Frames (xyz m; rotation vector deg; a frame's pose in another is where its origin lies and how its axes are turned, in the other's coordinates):
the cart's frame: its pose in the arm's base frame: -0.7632 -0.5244 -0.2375 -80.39 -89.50 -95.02
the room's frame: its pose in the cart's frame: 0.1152 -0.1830 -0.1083 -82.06 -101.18 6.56
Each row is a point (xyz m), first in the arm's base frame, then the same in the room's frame.
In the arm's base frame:
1: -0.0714 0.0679 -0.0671
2: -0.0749 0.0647 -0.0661
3: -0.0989 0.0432 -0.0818
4: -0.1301 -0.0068 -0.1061
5: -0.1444 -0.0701 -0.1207
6: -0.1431 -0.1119 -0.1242
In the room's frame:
1: 1.0632 -0.2644 -0.2387
2: 1.0594 -0.2617 -0.2374
3: 1.0267 -0.2641 -0.2229
4: 0.9767 -0.2629 -0.1833
5: 0.9412 -0.2513 -0.1282
6: 0.9294 -0.2399 -0.0896

